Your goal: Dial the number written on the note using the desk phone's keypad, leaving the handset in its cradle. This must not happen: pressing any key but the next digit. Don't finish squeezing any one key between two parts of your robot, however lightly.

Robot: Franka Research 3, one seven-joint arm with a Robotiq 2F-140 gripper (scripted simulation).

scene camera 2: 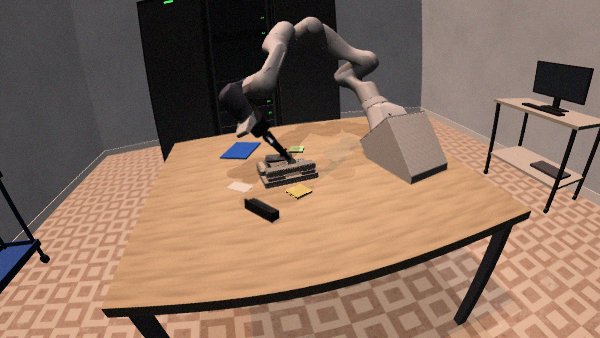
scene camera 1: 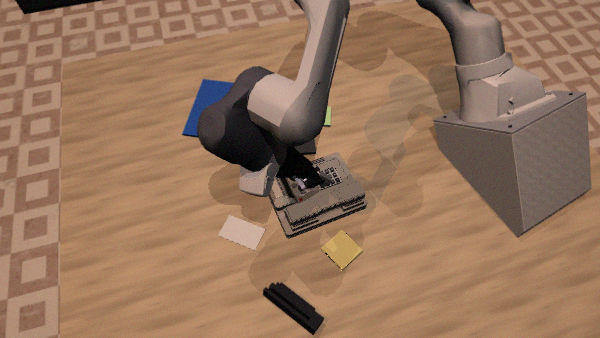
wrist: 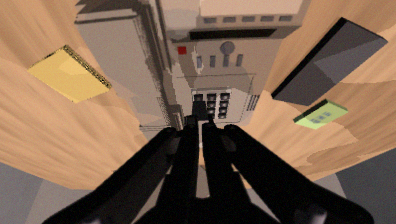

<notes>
In view: my gripper (scene camera 1: pixel 327 181) and a white card (scene camera 1: pixel 237 230).
My gripper is seen too in the wrist view (wrist: pixel 199 111). The wrist view misses the white card: it is out of frame.
</notes>
